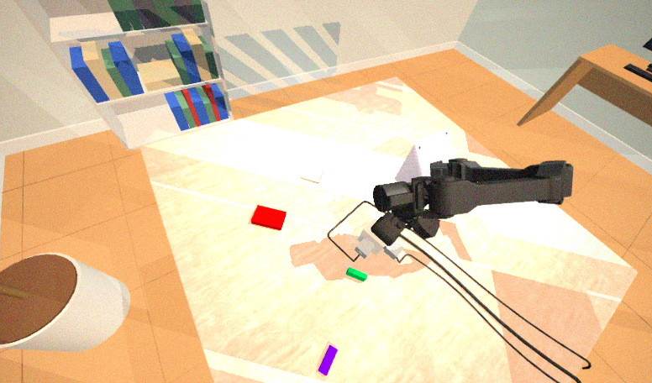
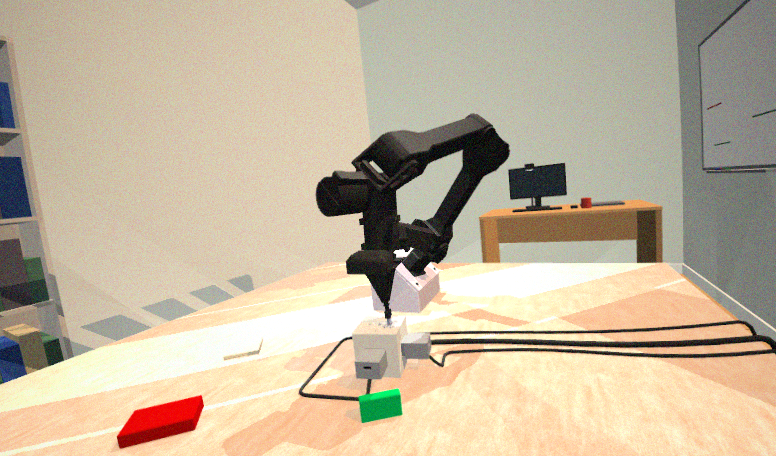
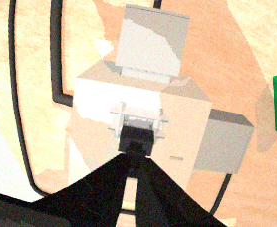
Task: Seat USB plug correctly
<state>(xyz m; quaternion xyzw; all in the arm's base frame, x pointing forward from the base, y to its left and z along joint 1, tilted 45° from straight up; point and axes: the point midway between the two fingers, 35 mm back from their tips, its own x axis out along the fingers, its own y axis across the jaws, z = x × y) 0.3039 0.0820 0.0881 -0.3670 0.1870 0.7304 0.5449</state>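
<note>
Now: gripper tip 5 cm above the USB socket. From my gripper tip the other things lie so: dark USB plug: 2 cm below; flat tile: 8 cm ahead, 33 cm to the right, 11 cm below; green block: 12 cm ahead, 6 cm to the left, 10 cm below.
</note>
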